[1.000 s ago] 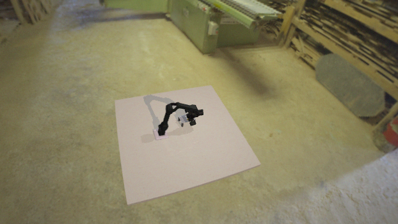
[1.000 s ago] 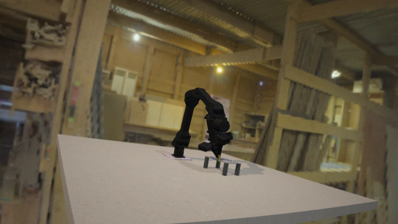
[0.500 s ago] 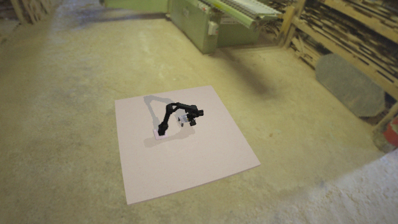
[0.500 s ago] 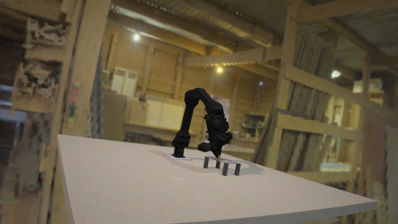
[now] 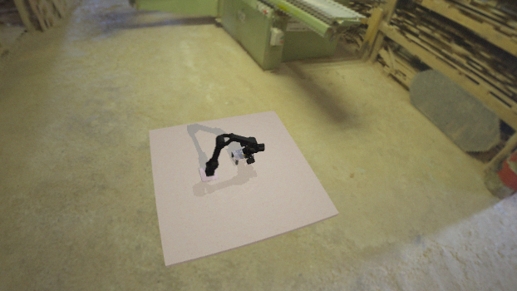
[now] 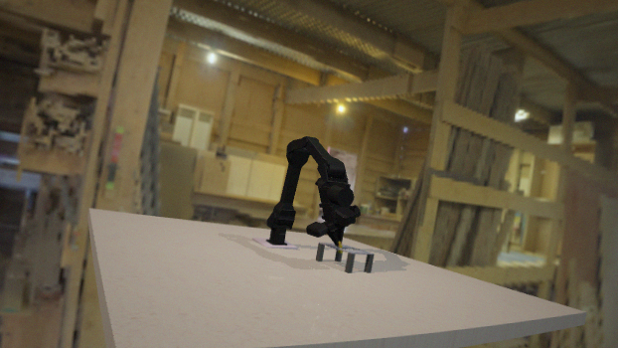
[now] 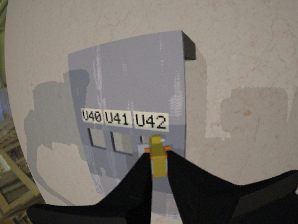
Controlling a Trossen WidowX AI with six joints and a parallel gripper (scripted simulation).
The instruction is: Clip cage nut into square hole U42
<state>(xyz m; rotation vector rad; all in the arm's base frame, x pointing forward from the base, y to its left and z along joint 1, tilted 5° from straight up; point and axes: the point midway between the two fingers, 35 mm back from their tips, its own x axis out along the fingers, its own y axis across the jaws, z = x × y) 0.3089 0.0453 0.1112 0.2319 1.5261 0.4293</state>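
The yellow cage nut lies 10 mm below my gripper tip.
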